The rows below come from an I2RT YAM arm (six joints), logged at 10 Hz.
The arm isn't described. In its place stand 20 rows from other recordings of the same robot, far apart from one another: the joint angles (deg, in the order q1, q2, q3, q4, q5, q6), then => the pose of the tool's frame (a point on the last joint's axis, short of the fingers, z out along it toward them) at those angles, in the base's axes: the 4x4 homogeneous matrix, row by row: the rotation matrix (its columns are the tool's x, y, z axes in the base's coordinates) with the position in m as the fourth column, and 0 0 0 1 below.
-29.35 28.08 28.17 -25.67 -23.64 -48.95 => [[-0.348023, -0.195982, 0.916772, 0.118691], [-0.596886, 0.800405, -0.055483, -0.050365], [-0.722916, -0.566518, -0.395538, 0.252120], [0, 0, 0, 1]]
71.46 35.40 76.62 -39.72 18.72 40.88 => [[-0.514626, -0.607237, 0.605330, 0.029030], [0.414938, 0.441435, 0.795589, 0.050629], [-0.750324, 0.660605, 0.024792, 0.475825], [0, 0, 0, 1]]
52.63 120.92 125.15 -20.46 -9.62 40.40 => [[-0.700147, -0.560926, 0.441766, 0.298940], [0.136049, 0.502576, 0.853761, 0.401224], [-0.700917, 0.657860, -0.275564, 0.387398], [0, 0, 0, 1]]
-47.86 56.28 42.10 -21.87 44.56 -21.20 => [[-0.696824, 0.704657, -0.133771, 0.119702], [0.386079, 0.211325, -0.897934, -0.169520], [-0.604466, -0.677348, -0.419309, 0.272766], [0, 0, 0, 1]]
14.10 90.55 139.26 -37.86 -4.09 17.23 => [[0.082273, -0.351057, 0.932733, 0.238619], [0.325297, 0.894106, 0.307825, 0.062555], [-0.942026, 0.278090, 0.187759, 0.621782], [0, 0, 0, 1]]
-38.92 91.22 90.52 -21.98 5.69 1.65 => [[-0.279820, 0.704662, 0.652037, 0.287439], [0.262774, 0.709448, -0.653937, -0.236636], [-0.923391, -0.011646, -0.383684, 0.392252], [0, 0, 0, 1]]
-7.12 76.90 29.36 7.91 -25.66 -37.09 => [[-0.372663, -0.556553, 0.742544, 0.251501], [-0.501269, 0.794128, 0.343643, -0.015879], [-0.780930, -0.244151, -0.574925, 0.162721], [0, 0, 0, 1]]
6.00 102.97 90.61 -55.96 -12.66 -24.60 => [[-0.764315, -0.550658, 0.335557, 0.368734], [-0.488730, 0.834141, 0.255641, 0.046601], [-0.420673, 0.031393, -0.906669, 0.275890], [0, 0, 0, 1]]
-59.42 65.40 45.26 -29.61 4.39 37.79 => [[0.234566, 0.936171, 0.261846, 0.115441], [0.804002, -0.035429, -0.593570, -0.200712], [-0.546406, 0.349756, -0.760993, 0.241944], [0, 0, 0, 1]]
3.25 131.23 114.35 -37.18 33.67 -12.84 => [[-0.849830, 0.091119, 0.519121, 0.506990], [-0.233504, 0.817915, -0.525824, 0.009021], [-0.472510, -0.568078, -0.673812, 0.214422], [0, 0, 0, 1]]
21.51 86.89 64.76 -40.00 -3.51 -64.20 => [[-0.004485, -0.911333, 0.411646, 0.284292], [-0.967669, 0.107768, 0.228040, 0.114386], [-0.252183, -0.397314, -0.882352, 0.243571], [0, 0, 0, 1]]
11.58 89.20 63.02 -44.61 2.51 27.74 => [[-0.905550, 0.265595, 0.330816, 0.292935], [0.289122, 0.957014, 0.023083, 0.058433], [-0.310465, 0.116549, -0.943413, 0.219764], [0, 0, 0, 1]]
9.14 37.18 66.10 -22.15 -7.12 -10.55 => [[0.165529, -0.253115, 0.953170, 0.101637], [-0.157386, 0.947336, 0.278898, 0.020822], [-0.973565, -0.196181, 0.116975, 0.456926], [0, 0, 0, 1]]
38.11 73.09 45.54 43.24 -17.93 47.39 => [[-0.459743, -0.712020, 0.530720, 0.223013], [0.529333, 0.260139, 0.807548, 0.188857], [-0.713052, 0.652192, 0.257298, 0.335137], [0, 0, 0, 1]]
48.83 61.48 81.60 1.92 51.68 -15.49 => [[0.234856, 0.077517, 0.968934, 0.147687], [0.017002, 0.996335, -0.083831, 0.126452], [-0.971881, 0.036162, 0.232677, 0.522132], [0, 0, 0, 1]]
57.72 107.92 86.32 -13.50 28.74 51.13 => [[-0.606293, -0.094271, 0.789634, 0.247958], [0.318451, 0.881079, 0.349699, 0.360482], [-0.728696, 0.463480, -0.504171, 0.269792], [0, 0, 0, 1]]
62.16 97.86 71.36 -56.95 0.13 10.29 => [[-0.614427, -0.787035, 0.055277, 0.147007], [-0.780892, 0.616641, 0.099807, 0.278181], [-0.112638, 0.018159, -0.993470, 0.210515], [0, 0, 0, 1]]
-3.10 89.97 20.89 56.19 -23.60 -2.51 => [[-0.207644, -0.349562, 0.913614, 0.267702], [-0.028944, 0.935757, 0.351456, -0.000225], [-0.977776, 0.046534, -0.204422, 0.146291], [0, 0, 0, 1]]
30.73 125.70 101.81 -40.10 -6.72 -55.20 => [[0.012050, -0.949159, 0.314567, 0.402150], [-0.941560, 0.095138, 0.323132, 0.243911], [-0.336631, -0.300077, -0.892543, 0.185251], [0, 0, 0, 1]]
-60.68 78.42 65.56 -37.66 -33.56 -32.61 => [[-0.617180, 0.263349, 0.741442, 0.156781], [0.181818, 0.964555, -0.191249, -0.238963], [-0.765527, 0.016772, -0.643185, 0.296080], [0, 0, 0, 1]]
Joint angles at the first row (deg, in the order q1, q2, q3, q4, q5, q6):
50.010, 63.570, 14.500, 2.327, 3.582, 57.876
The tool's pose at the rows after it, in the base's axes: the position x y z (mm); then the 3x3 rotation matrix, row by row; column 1 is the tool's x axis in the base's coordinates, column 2 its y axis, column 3 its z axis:
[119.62, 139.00, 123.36], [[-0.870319, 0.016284, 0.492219], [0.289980, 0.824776, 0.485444], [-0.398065, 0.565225, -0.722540]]
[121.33, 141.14, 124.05], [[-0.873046, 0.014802, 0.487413], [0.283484, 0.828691, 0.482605], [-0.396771, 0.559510, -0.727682]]
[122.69, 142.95, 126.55], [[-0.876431, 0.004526, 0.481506], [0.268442, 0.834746, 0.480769], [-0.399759, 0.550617, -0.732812]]
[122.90, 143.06, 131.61], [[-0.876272, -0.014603, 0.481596], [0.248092, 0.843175, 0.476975], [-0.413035, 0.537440, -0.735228]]
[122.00, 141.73, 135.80], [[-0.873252, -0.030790, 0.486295], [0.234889, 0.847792, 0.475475], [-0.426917, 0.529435, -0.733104]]
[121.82, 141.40, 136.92], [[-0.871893, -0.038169, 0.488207], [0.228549, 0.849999, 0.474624], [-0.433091, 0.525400, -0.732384]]
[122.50, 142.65, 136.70], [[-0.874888, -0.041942, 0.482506], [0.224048, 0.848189, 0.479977], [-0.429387, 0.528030, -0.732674]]
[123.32, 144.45, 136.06], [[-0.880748, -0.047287, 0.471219], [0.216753, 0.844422, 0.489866], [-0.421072, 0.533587, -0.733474]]
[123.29, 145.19, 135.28], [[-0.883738, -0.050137, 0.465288], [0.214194, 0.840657, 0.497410], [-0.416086, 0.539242, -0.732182]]
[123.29, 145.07, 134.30], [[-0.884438, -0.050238, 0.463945], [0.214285, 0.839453, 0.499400], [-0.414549, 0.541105, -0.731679]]
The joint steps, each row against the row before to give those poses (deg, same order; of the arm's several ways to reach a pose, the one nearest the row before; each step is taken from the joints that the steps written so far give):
0.000, 0.201, -0.319, 0.871, 0.153, 0.881
0.000, 0.897, 0.742, -0.268, -0.107, -0.242
0.000, 0.237, 0.960, -1.142, -0.191, -0.787
0.000, -1.110, 0.964, -2.288, 0.143, -1.379
-0.001, -1.549, 0.387, -1.775, 0.262, -1.079
-0.001, -0.386, 0.113, -0.446, 0.115, -0.502
0.002, 0.540, 0.174, 0.373, -0.448, -0.100
-0.002, 0.809, 0.197, 0.594, -0.862, -0.086
0.056, 0.332, -0.103, 0.568, -0.500, 0.074
-0.054, 0.176, -0.201, 0.425, -0.169, 0.012

